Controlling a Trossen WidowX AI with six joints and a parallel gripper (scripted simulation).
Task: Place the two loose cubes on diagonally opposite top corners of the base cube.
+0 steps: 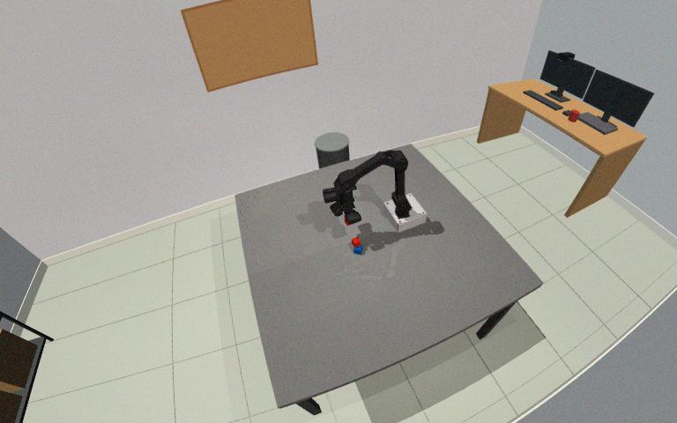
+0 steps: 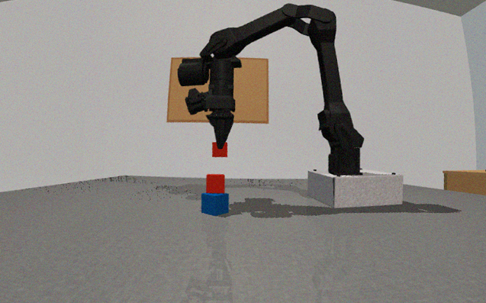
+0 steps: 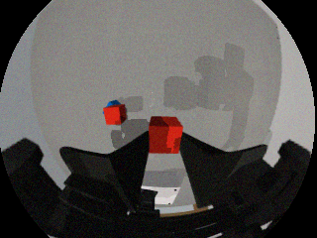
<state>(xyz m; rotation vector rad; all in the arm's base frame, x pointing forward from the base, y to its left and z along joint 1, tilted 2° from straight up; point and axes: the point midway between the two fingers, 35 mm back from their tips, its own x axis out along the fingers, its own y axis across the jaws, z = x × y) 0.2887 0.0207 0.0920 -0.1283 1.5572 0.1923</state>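
Now: the blue cube 20 mm behind my gripper tip, 110 mm to the left of it and 100 mm below it. From my gripper tip the other things lie so: red cube (right at my gripper tip).
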